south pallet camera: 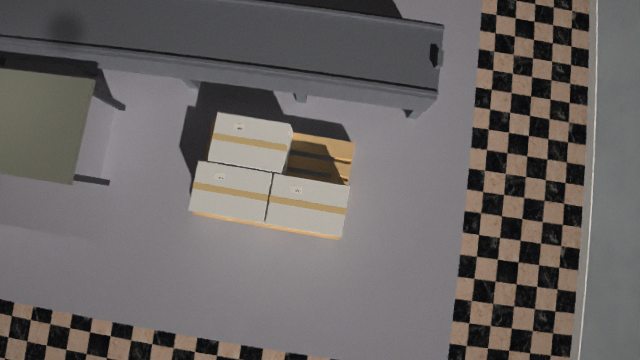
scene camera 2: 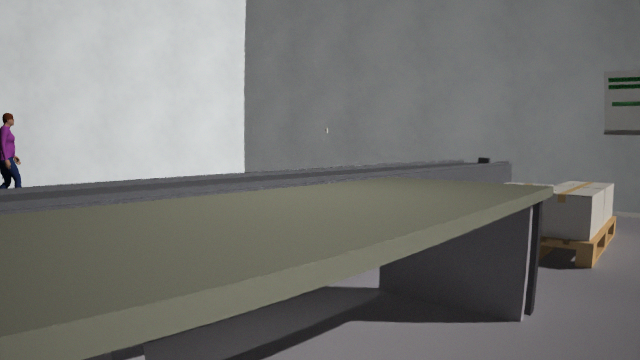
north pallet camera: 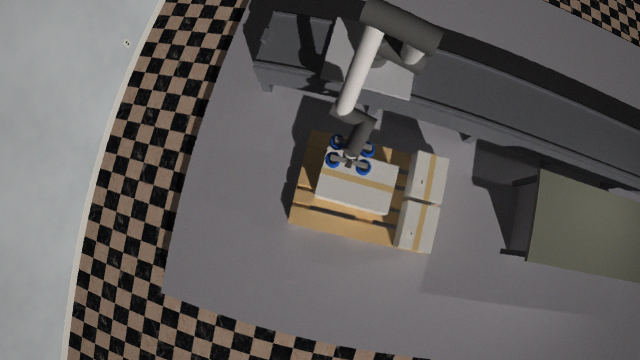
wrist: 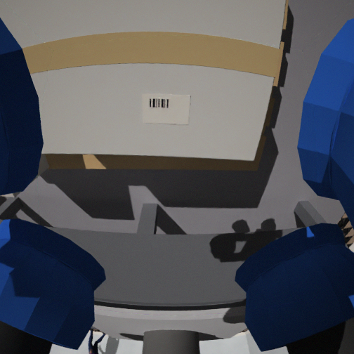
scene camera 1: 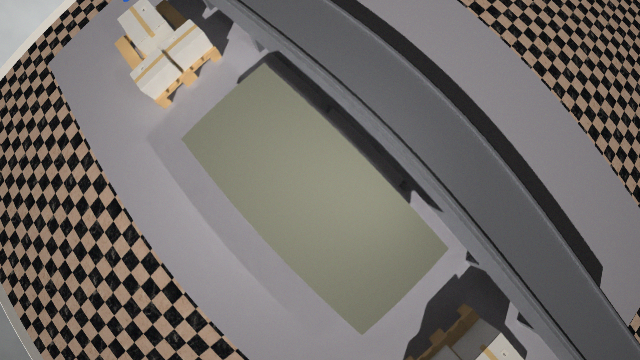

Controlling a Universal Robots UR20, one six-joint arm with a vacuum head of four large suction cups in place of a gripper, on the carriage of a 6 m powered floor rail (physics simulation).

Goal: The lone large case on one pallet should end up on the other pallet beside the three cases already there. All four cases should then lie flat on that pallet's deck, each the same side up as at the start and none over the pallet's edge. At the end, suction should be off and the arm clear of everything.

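Observation:
The lone large case (north pallet camera: 356, 192) (wrist: 215, 112) (scene camera 1: 142, 22) lies flat on the north pallet (north pallet camera: 345, 229) (wrist: 200, 164) (scene camera 1: 127, 51), tape band on top. My gripper (north pallet camera: 350, 154) (wrist: 172, 200), the head with four blue cups, hangs above this case's rail-side part, a gap below it in the wrist view; it is open, with nothing on its cups. Three cases (south pallet camera: 250, 155) (south pallet camera: 227, 202) (south pallet camera: 305, 215) lie flat on the south pallet (south pallet camera: 325, 145); bare deck shows at its rail-side right corner. Part of this pallet shows in scene camera 1 (scene camera 1: 467, 314) and scene camera 2 (scene camera 2: 584, 254).
Two smaller cases (north pallet camera: 426, 180) (north pallet camera: 417, 229) stand on the north pallet's table-side end. A green-topped table (north pallet camera: 585, 230) (scene camera 1: 310, 200) (scene camera 2: 300, 225) (south pallet camera: 40, 125) stands between the pallets. The rail (scene camera 1: 450, 150) (south pallet camera: 225, 40) (wrist: 170, 270) runs behind. A person (scene camera 2: 7, 145) stands far left in scene camera 2.

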